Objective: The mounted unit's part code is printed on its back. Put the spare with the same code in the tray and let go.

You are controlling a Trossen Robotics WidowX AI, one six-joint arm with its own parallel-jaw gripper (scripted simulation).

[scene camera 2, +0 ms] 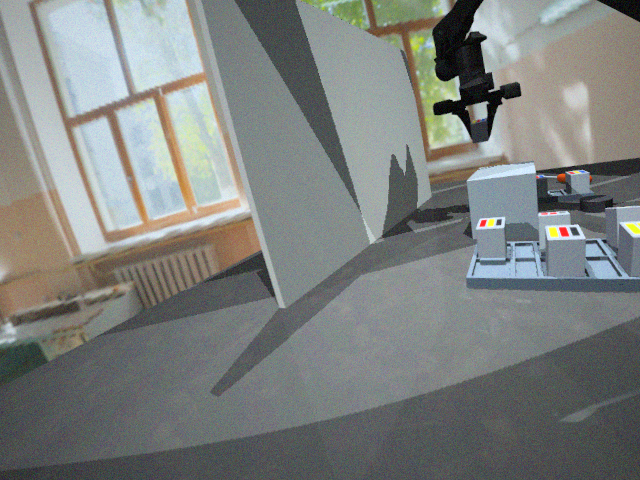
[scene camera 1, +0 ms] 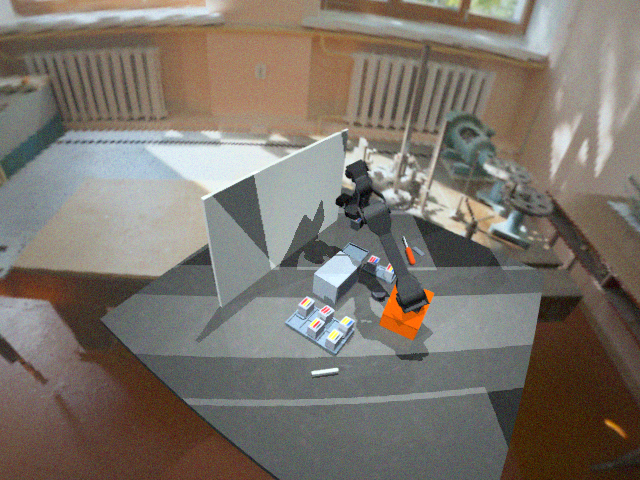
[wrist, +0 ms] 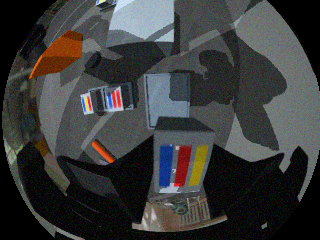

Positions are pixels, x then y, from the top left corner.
Scene:
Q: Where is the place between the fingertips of my gripper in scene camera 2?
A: At 481,137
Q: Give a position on a mounted unit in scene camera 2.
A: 510,191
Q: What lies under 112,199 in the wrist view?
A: My gripper.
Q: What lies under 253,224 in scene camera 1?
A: A tall panel.

